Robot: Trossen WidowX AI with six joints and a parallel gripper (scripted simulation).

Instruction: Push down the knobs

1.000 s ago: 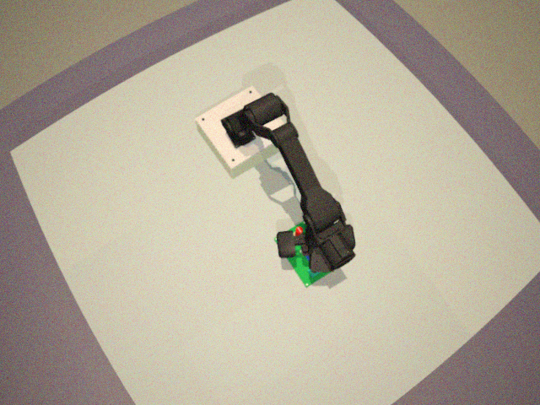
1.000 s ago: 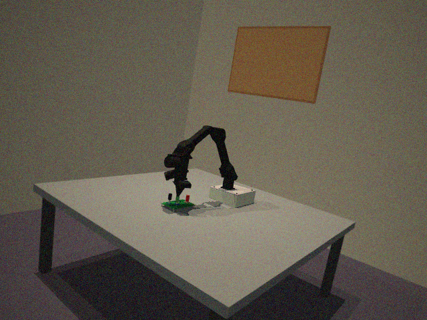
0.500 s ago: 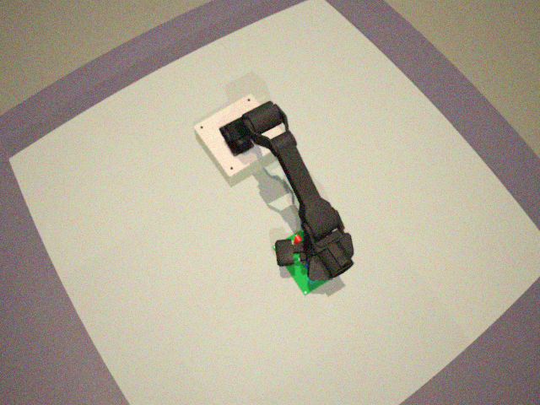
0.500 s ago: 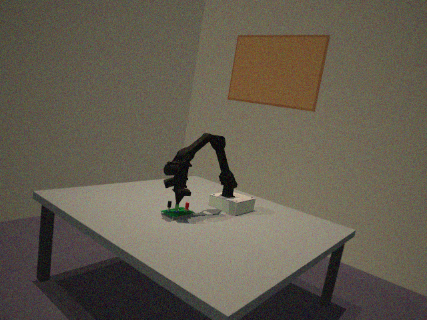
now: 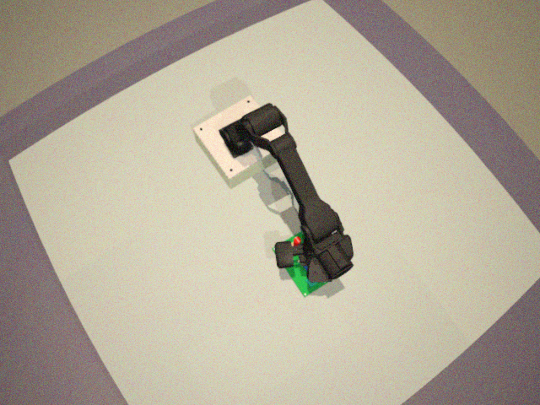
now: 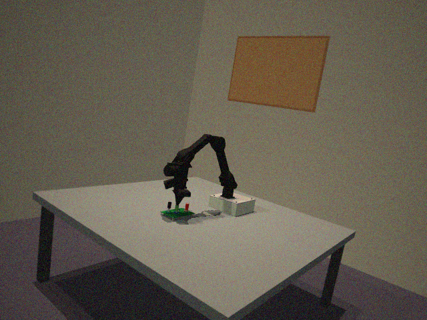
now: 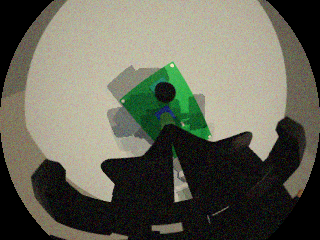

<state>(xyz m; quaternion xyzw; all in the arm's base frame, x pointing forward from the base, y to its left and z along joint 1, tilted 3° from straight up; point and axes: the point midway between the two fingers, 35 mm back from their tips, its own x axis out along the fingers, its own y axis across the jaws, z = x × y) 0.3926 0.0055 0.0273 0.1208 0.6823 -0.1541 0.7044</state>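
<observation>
Now: the red knob 7 cm behind my gripper tip and 1 cm below it.
</observation>
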